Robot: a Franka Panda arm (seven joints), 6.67 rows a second.
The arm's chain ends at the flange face. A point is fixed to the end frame.
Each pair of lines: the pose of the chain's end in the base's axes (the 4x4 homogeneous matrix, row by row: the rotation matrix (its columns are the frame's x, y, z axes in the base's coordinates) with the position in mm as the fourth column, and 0 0 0 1 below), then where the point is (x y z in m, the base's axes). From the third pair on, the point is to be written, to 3 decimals.
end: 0.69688 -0.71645 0.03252 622.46; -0.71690 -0.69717 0.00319 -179.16; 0.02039 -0.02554 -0.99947 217.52; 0 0 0 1
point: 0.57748 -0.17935 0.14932
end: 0.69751 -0.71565 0.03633 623.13; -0.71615 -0.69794 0.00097 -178.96; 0.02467 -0.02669 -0.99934 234.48; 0 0 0 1
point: 0.57841 -0.17935 0.16611
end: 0.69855 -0.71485 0.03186 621.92; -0.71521 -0.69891 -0.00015 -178.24; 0.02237 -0.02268 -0.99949 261.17; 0 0 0 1
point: 0.577 -0.179 0.193
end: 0.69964 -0.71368 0.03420 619.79; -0.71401 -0.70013 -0.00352 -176.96; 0.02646 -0.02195 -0.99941 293.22; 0 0 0 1
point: 0.575 -0.178 0.225
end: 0.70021 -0.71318 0.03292 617.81; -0.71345 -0.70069 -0.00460 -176.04; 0.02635 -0.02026 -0.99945 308.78; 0 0 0 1
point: 0.573 -0.177 0.241
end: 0.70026 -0.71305 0.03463 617.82; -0.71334 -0.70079 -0.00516 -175.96; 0.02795 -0.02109 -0.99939 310.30; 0 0 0 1
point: 0.573 -0.177 0.242
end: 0.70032 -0.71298 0.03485 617.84; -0.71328 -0.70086 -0.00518 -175.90; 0.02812 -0.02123 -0.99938 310.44; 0 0 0 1
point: 0.573 -0.177 0.242
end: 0.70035 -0.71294 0.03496 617.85; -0.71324 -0.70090 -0.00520 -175.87; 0.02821 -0.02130 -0.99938 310.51; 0 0 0 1
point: 0.573 -0.177 0.242
